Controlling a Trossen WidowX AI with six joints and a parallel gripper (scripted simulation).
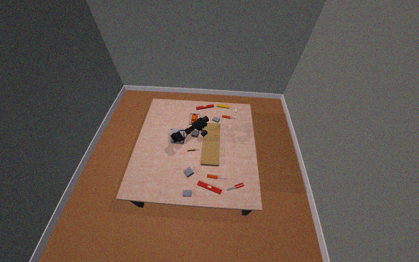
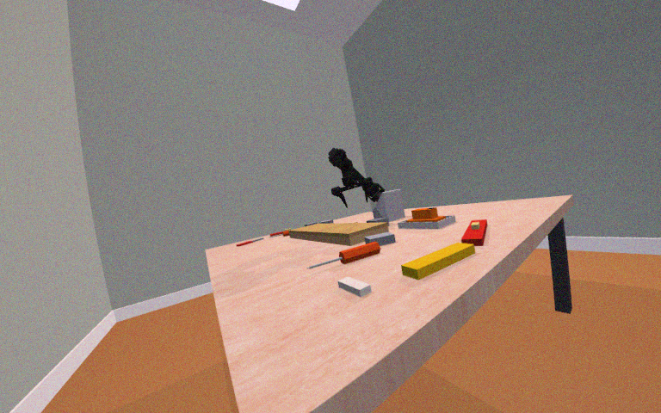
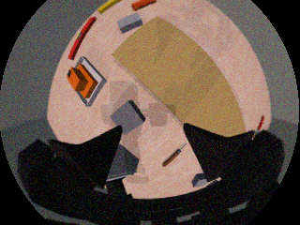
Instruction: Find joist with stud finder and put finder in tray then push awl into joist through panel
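Now: the awl 7 cm behind my gripper tip, 15 cm to the right of it and 11 cm below it. Also, from my gripper tip: grey tray: 6 cm behind, 27 cm to the left, 10 cm below; then square indicator: 5 cm behind, 30 cm to the left, 5 cm below; then stud finder: 6 cm behind, 29 cm to the left, 7 cm below.
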